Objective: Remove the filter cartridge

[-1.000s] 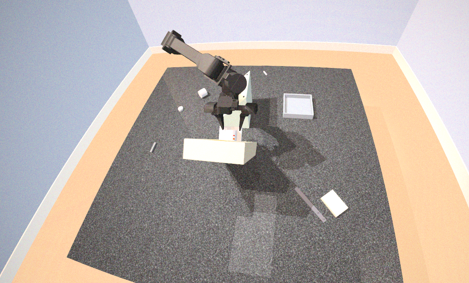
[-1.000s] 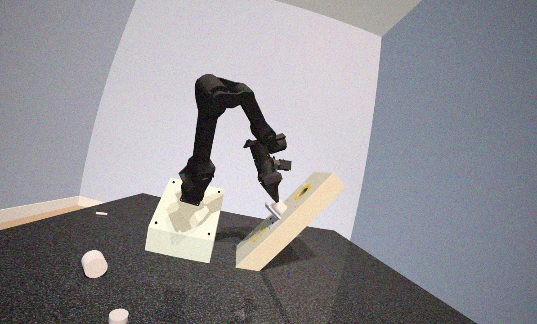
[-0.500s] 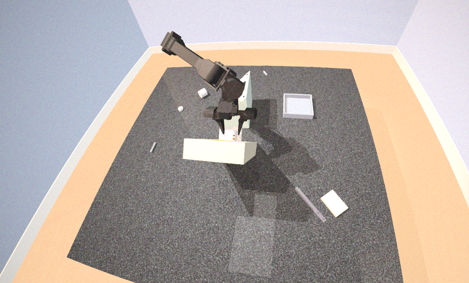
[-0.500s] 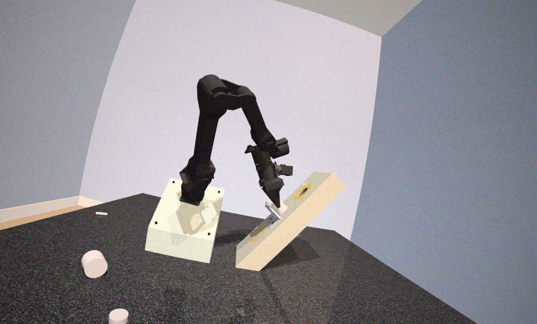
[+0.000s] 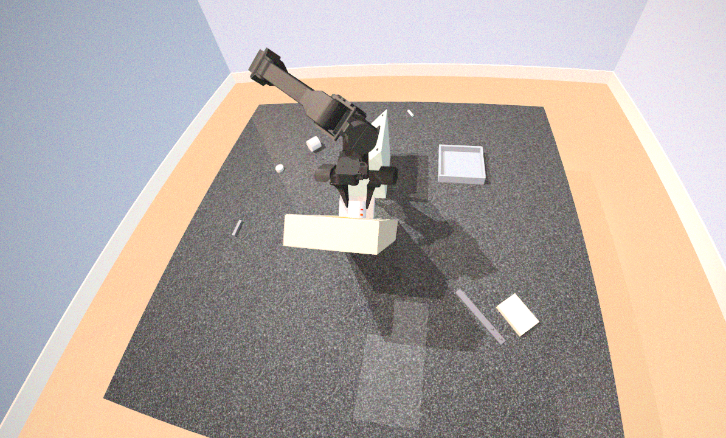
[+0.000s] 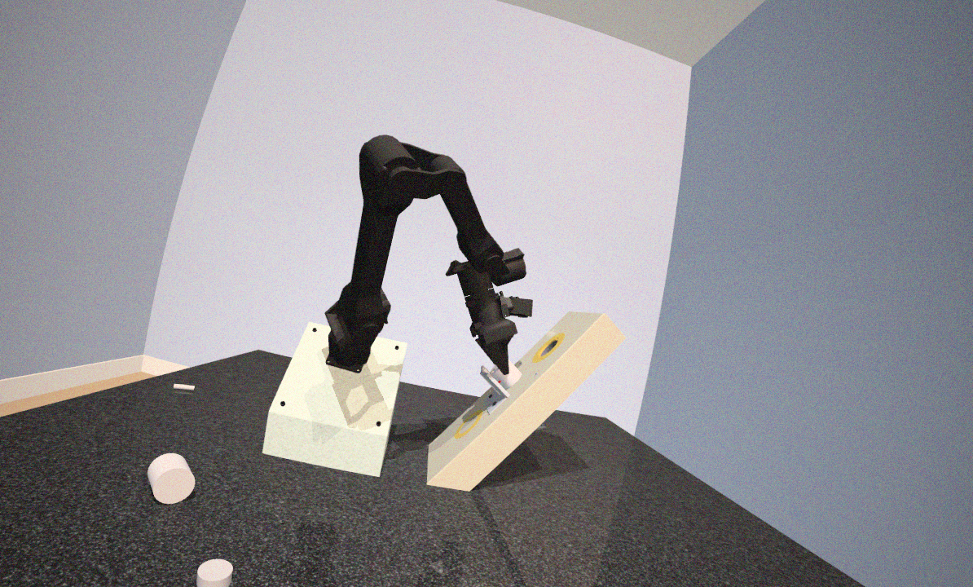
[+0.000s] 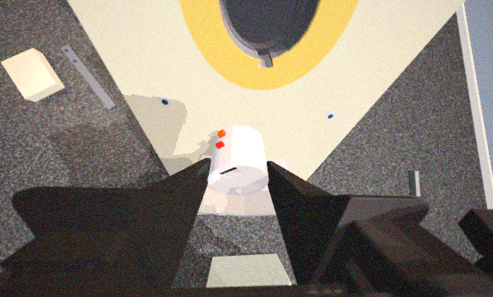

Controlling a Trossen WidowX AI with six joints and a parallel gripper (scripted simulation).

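Right now my gripper tip is 4 cm above the bracket, 1 cm to the left of it and 1 cm past it. The rest, counted from my gripper tip: service panel (4 cm ahead, 2 cm below, 1 cm to the right).
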